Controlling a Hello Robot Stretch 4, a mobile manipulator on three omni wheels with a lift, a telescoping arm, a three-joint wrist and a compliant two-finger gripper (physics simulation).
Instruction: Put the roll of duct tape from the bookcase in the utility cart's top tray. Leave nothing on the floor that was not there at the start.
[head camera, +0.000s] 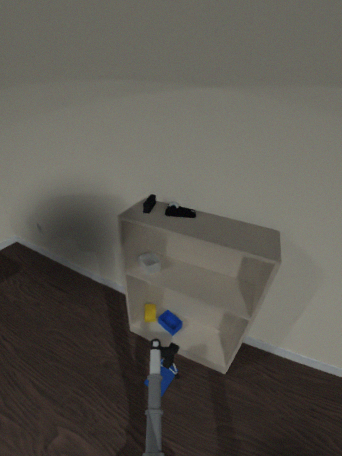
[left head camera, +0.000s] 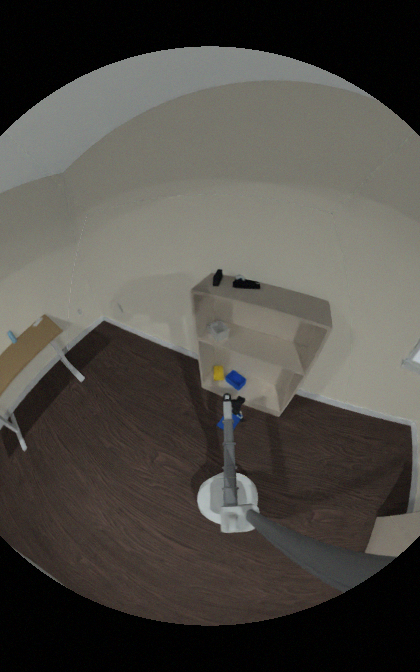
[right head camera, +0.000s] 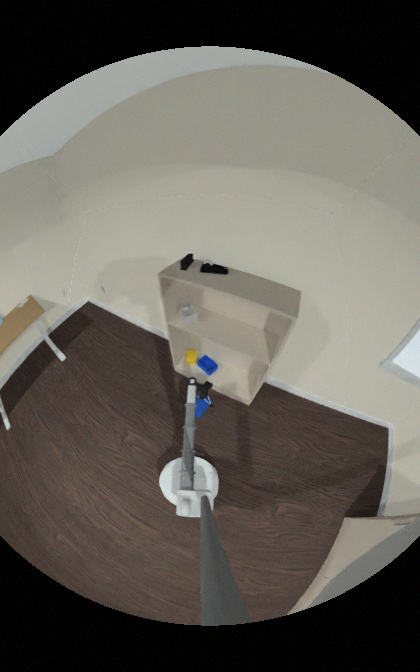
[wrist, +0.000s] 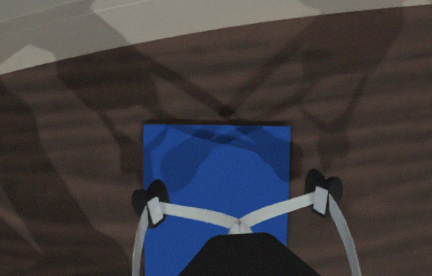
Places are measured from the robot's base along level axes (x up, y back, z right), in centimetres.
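Where they show: gripper, between the fingertips: (head camera: 167, 372) (wrist: 235, 190).
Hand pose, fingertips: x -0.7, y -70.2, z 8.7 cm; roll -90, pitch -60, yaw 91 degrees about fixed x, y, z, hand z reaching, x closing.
Note:
After its pixels a point has its place.
The bookcase (head camera: 240, 234) @[y -88.4, x 103.2, z 39.3 cm] (left head camera: 295, 304) (right head camera: 265, 290) stands against the wall. A small grey-white rounded thing (head camera: 173, 205) @[y -106.7, x 108.6, z 7.5 cm] (left head camera: 240, 277) (right head camera: 208, 263) is on its top behind a long black object (head camera: 180, 212) @[y -105.5, x 105.2, z 11.4 cm]; I cannot tell whether it is the duct tape. A flat blue rectangular object (head camera: 166, 381) @[y -64.4, x -2.0, z 7.9 cm] (left head camera: 235, 421) (right head camera: 201, 407) (wrist: 215, 150) @[y -74.4, x -2.0, z 9.2 cm] lies on the floor before the bookcase. My gripper (head camera: 171, 369) @[y -70.2, x -0.7, z 8.7 cm] (left head camera: 240, 414) (right head camera: 207, 401) (wrist: 235, 190) @[y -70.2, x -0.7, z 8.7 cm] is open and empty above it, fingers spread wider than the object in the wrist view. The utility cart is not recognisable in view.
A grey-white open box (head camera: 150, 263) @[y -109.4, x 66.0, z -4.5 cm] sits on the middle shelf. A yellow object (head camera: 150, 312) @[y -111.4, x 11.7, z -4.7 cm] and a blue bin (head camera: 170, 323) @[y -104.2, x 7.4, z 11.5 cm] sit on the bottom shelf. Another black object (head camera: 149, 203) @[y -109.2, x 108.1, z -5.2 cm] stands on top. A tan table (left head camera: 30, 350) is at left, cream furniture (left head camera: 395, 532) at lower right.

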